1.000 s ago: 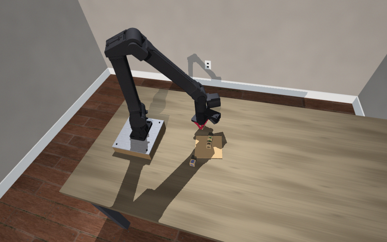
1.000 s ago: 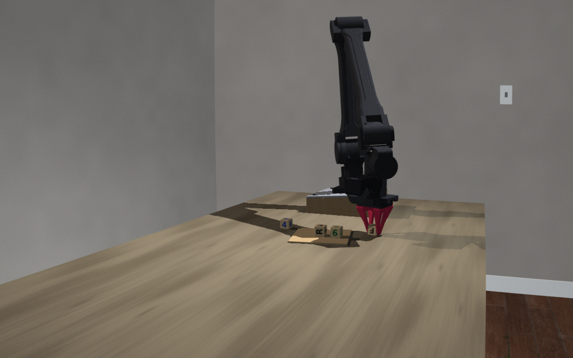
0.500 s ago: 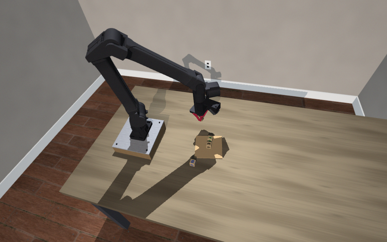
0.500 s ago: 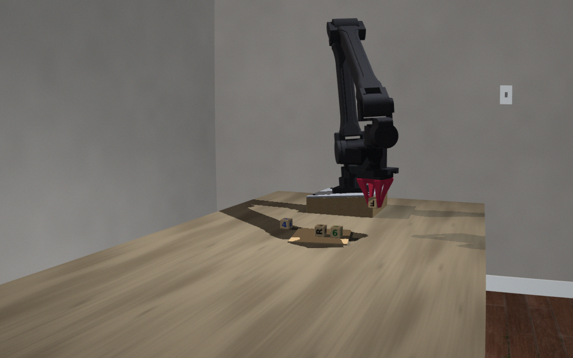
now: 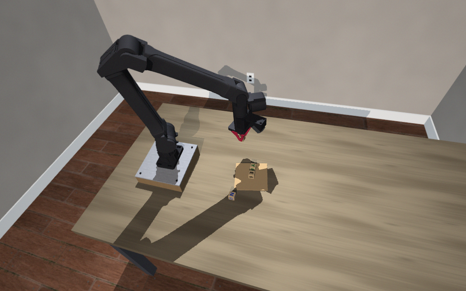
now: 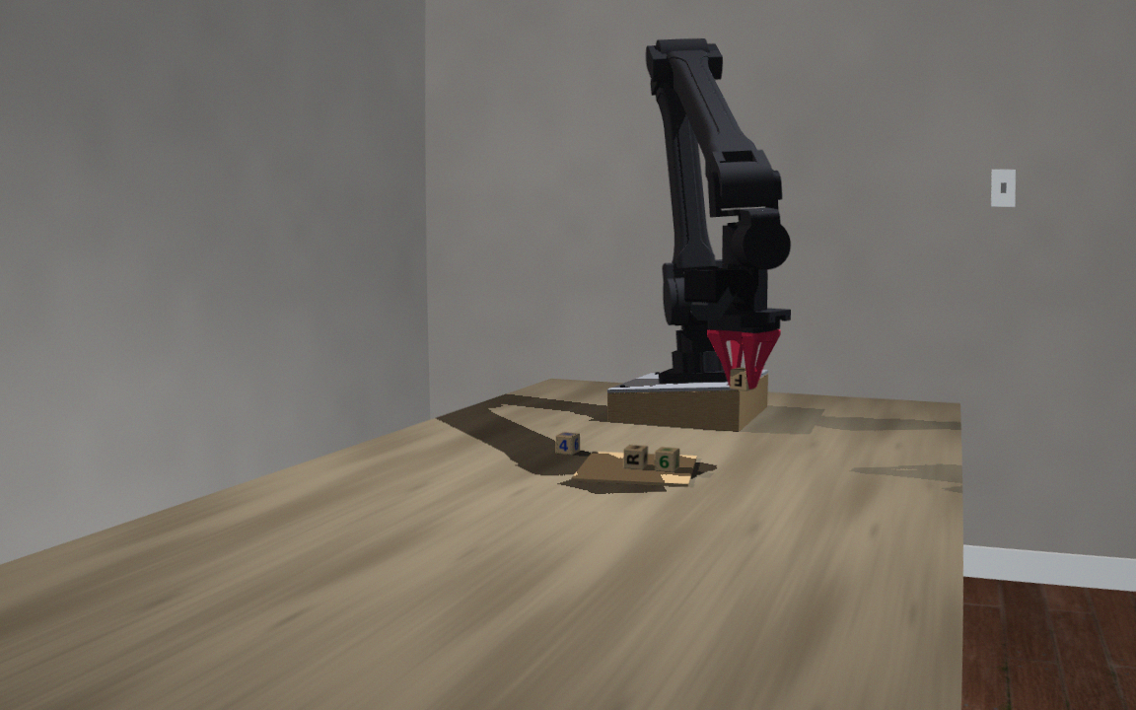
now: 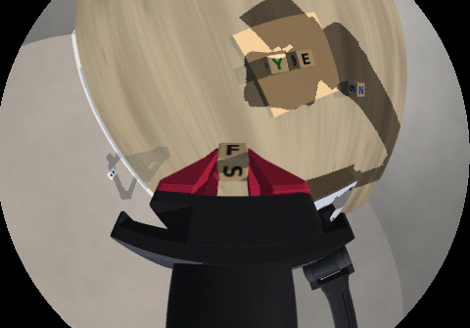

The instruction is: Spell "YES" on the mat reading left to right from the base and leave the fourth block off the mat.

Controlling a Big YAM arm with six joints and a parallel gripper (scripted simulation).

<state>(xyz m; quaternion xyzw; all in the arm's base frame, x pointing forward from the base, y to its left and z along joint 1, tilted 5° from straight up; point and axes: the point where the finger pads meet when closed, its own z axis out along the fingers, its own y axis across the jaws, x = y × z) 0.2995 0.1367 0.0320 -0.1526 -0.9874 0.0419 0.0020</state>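
Now: the tan mat 12 cm to the right of my hand, 11 cm below it and 7 cm ahead of it.
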